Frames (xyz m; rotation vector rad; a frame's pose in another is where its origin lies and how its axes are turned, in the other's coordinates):
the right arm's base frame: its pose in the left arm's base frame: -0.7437 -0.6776 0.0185 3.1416 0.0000 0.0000
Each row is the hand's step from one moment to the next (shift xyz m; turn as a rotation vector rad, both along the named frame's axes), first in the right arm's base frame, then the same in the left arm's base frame.
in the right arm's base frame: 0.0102 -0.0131 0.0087 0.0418 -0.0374 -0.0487
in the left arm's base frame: 0.0102 0.0131 -0.0087 0.0418 0.0374 0.0487
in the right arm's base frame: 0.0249 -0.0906 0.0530 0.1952 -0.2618 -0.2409
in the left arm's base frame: 0.0249 0.0906 -0.0530 0.1952 0.2618 0.2409
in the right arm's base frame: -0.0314 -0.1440 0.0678 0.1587 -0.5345 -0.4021
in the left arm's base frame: -0.0314 0.1440 -0.0678 0.1587 0.5345 0.4021
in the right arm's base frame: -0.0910 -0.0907 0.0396 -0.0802 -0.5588 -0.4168
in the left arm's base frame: -0.0910 0.0907 -0.0396 -0.0802 0.5588 0.4168
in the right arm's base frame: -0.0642 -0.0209 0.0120 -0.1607 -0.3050 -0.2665
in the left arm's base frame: -0.0642 0.0209 -0.0120 -0.1607 0.3050 0.2665
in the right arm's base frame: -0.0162 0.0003 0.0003 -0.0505 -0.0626 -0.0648
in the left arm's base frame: -0.0162 -0.0003 -0.0003 -0.0505 0.0626 0.0648
